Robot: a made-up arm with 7 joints.
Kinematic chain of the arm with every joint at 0, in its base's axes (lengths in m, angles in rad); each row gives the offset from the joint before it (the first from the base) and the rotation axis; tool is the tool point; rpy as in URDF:
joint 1: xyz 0 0 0 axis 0.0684 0.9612 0.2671
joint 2: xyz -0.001 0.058 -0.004 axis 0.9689 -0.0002 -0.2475
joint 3: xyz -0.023 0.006 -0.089 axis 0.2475 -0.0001 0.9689
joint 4: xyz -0.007 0 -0.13 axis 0.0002 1 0
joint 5: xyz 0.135 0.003 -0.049 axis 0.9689 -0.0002 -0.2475
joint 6: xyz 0.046 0 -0.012 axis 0.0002 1 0
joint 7: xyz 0.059 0 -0.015 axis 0.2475 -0.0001 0.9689
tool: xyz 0 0 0 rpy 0 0.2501 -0.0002
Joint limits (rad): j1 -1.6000..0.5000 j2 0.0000..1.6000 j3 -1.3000..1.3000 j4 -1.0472..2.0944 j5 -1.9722..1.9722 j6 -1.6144..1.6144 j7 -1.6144..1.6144
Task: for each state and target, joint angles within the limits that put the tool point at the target. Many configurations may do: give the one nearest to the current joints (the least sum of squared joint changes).
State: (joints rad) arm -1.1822 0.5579 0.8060 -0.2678 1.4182 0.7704 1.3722
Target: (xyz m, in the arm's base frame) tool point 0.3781 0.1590 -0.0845
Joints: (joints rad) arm -0.9988 0.0000 0.6102 0.1697 1.3344 0.7497 1.3722
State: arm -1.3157 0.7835 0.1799 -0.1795 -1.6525 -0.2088 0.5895
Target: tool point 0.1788 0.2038 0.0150
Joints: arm -0.5063 0.2585 0.6622 -0.7722 -1.5798 -0.4461 0.5895
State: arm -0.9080 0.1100 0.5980 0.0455 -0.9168 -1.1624 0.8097
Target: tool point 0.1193 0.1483 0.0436
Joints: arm -0.9172 0.1940 0.5858 -0.9055 -0.6930 -1.2696 0.8097
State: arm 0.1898 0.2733 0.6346 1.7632 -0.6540 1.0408 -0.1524
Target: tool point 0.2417 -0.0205 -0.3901
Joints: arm -0.8606 0.0000 0.8408 1.6867 -0.7711 0.5894 -0.1524
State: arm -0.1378 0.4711 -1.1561 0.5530 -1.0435 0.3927 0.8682
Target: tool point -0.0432 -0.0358 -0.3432
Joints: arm 0.0469 0.5679 -1.2850 -0.0475 -1.1083 0.4192 0.8682
